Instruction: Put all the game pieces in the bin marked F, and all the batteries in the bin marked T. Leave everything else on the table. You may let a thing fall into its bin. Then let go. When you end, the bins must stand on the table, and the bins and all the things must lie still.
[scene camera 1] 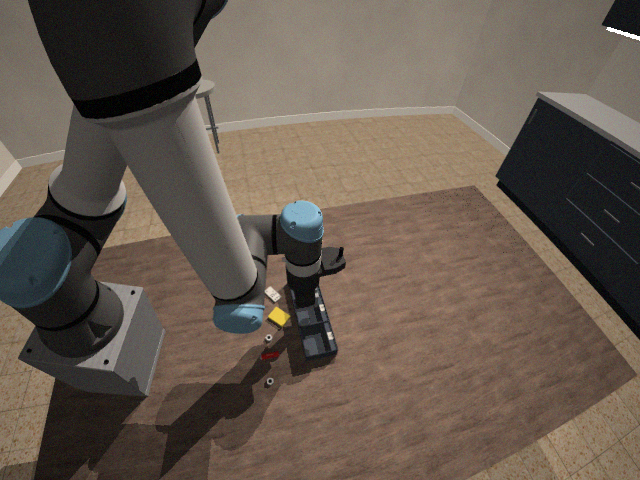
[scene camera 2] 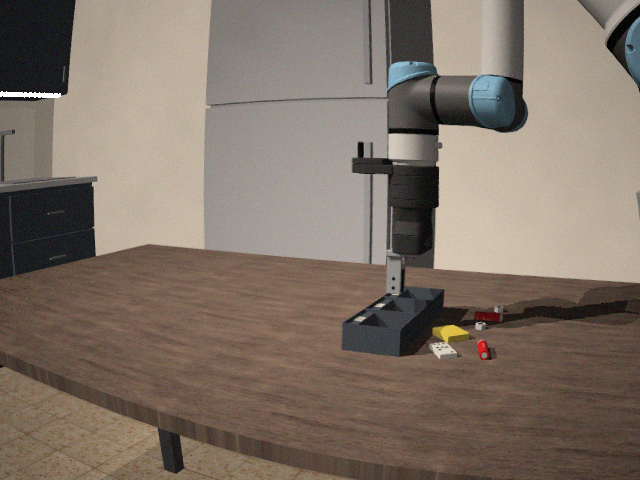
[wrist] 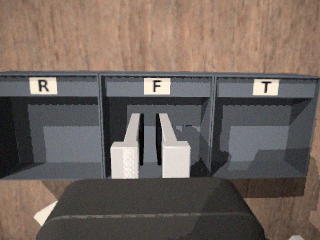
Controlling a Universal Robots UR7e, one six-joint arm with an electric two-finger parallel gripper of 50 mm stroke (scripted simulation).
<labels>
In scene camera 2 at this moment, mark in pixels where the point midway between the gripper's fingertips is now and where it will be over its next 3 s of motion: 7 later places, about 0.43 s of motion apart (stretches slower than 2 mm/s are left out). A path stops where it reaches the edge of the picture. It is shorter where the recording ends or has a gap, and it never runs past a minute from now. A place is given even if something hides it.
My gripper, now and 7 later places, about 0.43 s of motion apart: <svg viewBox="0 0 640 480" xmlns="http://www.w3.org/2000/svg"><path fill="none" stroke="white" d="M395 292L394 310L394 318L394 311L394 301L395 287L387 291L378 297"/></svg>
</labels>
